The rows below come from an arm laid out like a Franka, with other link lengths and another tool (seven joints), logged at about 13 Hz.
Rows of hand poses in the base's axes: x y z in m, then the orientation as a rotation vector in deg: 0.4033 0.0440 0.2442 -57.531 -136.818 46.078; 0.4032 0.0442 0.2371 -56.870 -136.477 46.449; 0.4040 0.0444 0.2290 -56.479 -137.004 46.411; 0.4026 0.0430 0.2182 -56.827 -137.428 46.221; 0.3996 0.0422 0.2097 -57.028 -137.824 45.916; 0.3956 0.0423 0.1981 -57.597 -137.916 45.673; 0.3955 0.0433 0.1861 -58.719 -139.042 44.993; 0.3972 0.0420 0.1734 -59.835 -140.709 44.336; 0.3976 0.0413 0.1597 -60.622 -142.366 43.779; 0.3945 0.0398 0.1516 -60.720 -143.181 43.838; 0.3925 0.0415 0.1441 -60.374 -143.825 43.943; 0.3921 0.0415 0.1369 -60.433 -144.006 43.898; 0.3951 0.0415 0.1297 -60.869 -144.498 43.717; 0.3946 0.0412 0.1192 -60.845 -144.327 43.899; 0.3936 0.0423 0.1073 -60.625 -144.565 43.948; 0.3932 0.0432 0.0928 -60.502 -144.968 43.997; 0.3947 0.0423 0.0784 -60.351 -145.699 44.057
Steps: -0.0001 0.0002 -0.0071 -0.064 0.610 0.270; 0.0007 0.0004 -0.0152 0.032 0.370 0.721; -0.0007 -0.0010 -0.0260 0.046 -0.149 0.697; -0.0037 -0.0018 -0.0345 0.181 -0.579 0.712; -0.0077 -0.0017 -0.0461 0.194 -0.938 0.402; -0.0078 -0.0007 -0.0581 0.290 -2.421 0.204; -0.0061 -0.0020 -0.0708 0.320 -4.340 0.285; -0.0057 -0.0027 -0.0845 0.357 -6.087 0.559; -0.0088 -0.0042 -0.0926 0.220 -6.789 0.914; -0.0108 -0.0025 -0.1001 0.185 -7.138 1.422; -0.0112 -0.0025 -0.1073 0.184 -7.315 1.469; -0.0082 -0.0025 -0.1145 0.147 -7.931 1.445; -0.0087 -0.0028 -0.1250 0.043 -7.772 1.415; -0.0097 -0.0017 -0.1369 0.048 -7.857 1.650; -0.0101 -0.0008 -0.1514 0.011 -8.121 1.915; -0.0086 -0.0017 -0.1658 -0.056 -8.638 2.353
